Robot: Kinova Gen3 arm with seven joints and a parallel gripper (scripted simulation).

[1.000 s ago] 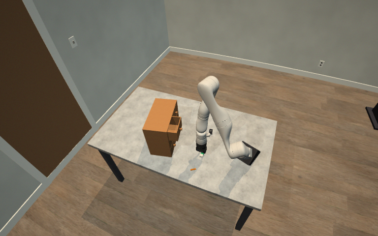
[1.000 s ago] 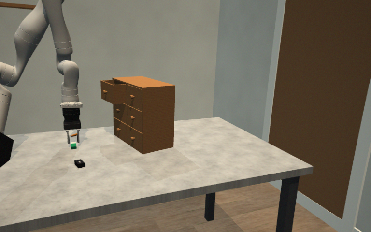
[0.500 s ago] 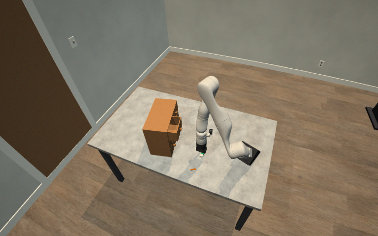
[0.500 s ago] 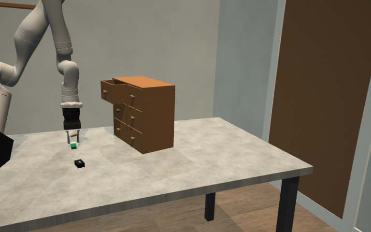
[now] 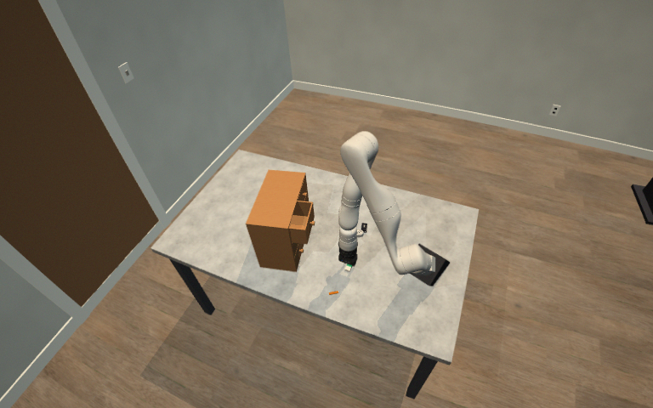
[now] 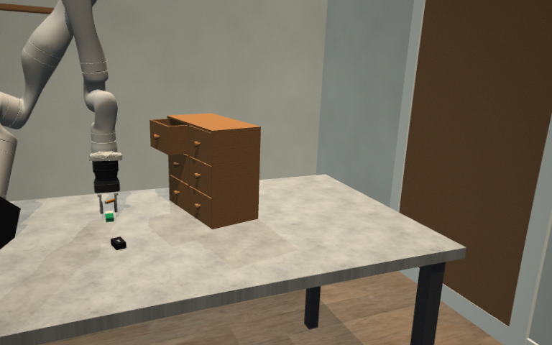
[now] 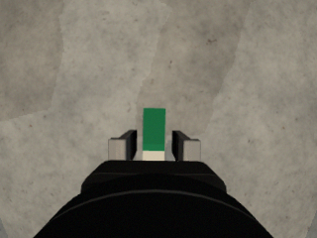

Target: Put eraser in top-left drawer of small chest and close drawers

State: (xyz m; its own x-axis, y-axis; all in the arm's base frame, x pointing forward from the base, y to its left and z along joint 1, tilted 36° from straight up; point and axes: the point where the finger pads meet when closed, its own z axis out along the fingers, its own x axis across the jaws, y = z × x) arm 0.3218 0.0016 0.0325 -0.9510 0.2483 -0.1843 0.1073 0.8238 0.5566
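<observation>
My hand is 1 cm to the right of the eraser and 3 cm above it. From my hand the other things lie so: orange stick (3 cm ahead, 15 cm to the left, 3 cm below); black block (2 cm behind, 22 cm to the right, 3 cm below).
</observation>
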